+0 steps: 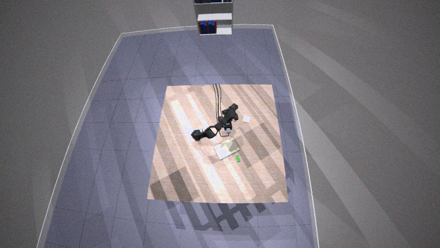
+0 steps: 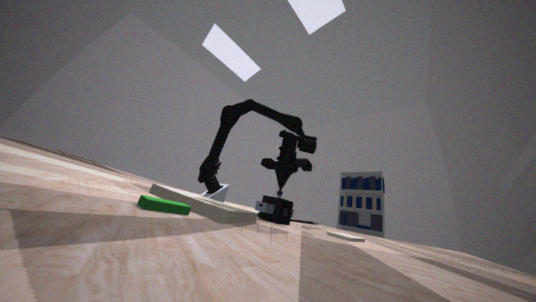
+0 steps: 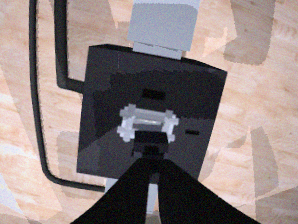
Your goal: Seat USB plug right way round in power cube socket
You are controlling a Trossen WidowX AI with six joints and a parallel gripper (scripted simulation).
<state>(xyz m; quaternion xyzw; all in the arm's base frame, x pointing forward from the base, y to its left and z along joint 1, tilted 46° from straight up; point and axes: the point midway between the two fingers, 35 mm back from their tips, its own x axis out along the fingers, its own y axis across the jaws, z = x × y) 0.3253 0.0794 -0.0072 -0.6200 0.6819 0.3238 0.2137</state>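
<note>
The USB socket lies 5 cm below my gripper tip. Round my gripper tip: dark USB plug (2 cm below); then green block (34 cm to the right, 11 cm below, 6 cm ahead).
</note>
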